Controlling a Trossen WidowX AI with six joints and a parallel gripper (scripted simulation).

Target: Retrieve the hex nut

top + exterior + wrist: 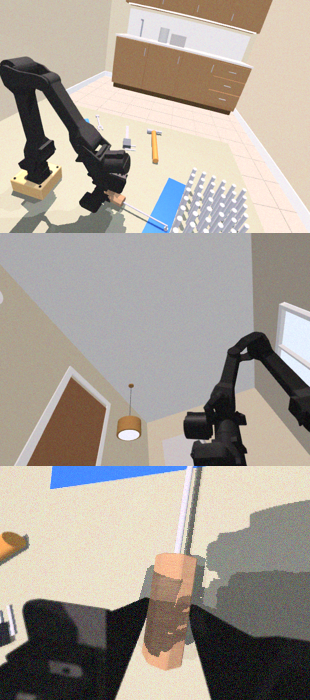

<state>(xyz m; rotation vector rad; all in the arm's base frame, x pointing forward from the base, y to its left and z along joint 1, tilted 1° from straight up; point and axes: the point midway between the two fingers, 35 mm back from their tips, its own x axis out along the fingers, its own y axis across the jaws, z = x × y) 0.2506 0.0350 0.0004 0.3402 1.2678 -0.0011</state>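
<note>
Right now the wooden-handled hook tool is 10 cm ahead of my gripper tip and 2 cm to the right of it. Round my gripper tip: hex nut (21 cm ahead, 4 cm to the right, 2 cm below); then blue taped strip (19 cm ahead, 2 cm below); then small wrench (29 cm behind, 47 cm to the left, 2 cm below).
</note>
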